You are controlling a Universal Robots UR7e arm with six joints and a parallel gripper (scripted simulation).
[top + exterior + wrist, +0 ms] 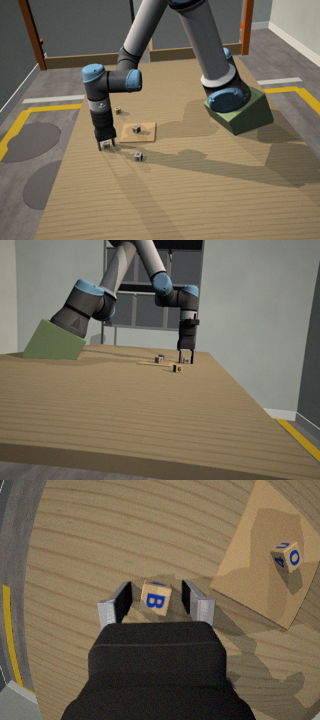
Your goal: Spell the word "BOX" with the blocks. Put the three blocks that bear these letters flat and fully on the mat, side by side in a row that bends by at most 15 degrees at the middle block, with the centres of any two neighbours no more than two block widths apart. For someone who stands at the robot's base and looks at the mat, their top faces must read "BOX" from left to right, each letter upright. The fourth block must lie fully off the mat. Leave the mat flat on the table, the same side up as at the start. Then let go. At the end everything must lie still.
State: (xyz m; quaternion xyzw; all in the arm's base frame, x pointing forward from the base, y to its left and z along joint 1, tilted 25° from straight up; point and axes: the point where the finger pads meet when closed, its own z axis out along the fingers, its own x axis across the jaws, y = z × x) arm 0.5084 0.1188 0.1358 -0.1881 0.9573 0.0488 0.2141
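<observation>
My gripper is now 1 cm above the B block. From my hand the other things lie so: X block 13 cm behind, 9 cm to the left, 1 cm below; O block 11 cm behind, 10 cm to the right; mat 12 cm behind, 9 cm to the right, 2 cm below.
</observation>
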